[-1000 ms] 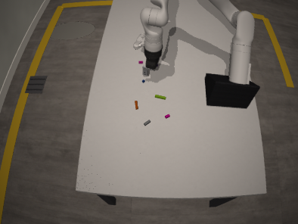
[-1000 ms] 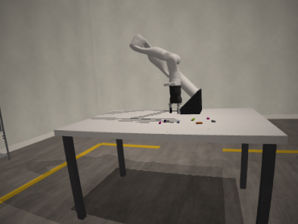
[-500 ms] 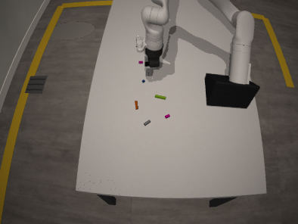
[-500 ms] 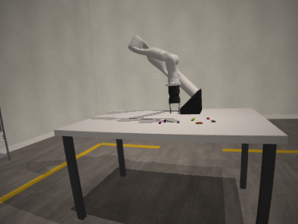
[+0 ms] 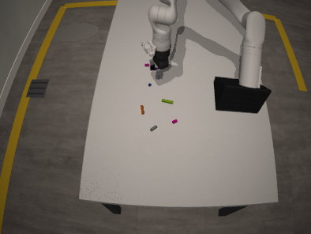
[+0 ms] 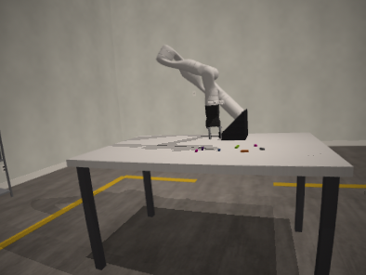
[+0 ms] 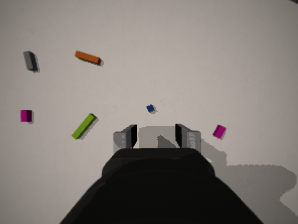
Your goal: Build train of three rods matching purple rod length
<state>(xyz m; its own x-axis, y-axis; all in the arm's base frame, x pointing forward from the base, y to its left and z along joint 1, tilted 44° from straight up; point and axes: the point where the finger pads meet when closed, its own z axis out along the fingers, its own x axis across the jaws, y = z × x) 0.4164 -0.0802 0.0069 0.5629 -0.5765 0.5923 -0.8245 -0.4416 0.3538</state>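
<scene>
Right now the small blue rod is 2 cm ahead of my hand, 3 cm to the left of it and 7 cm below it. Round my hand: purple rod (1 cm behind, 8 cm to the right, 7 cm below); then lime rod (7 cm behind, 10 cm to the left, 7 cm below); then orange rod (4 cm ahead, 16 cm to the left, 7 cm below).
</scene>
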